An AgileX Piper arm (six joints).
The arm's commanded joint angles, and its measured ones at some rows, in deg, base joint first. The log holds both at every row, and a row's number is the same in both.
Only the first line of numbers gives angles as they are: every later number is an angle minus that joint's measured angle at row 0.
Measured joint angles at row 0:
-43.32, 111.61, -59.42, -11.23, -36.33, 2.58
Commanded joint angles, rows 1 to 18:
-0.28, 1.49, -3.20, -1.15, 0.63, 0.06
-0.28, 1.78, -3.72, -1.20, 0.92, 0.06
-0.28, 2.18, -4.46, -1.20, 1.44, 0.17
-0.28, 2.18, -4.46, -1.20, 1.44, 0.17
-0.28, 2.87, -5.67, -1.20, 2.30, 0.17
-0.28, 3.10, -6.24, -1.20, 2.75, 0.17
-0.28, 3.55, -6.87, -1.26, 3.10, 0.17
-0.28, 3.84, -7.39, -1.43, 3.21, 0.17
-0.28, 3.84, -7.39, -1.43, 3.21, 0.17
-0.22, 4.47, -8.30, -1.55, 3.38, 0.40
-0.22, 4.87, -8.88, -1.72, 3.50, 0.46
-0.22, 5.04, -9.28, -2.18, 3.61, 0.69
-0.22, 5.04, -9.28, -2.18, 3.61, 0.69
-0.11, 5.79, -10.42, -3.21, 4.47, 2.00
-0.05, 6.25, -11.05, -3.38, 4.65, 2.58
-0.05, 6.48, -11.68, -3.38, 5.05, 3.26
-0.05, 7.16, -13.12, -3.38, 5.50, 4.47
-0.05, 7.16, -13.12, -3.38, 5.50, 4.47
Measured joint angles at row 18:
-0.68, 6.25, -10.48, -0.57, 6.71, 2.86
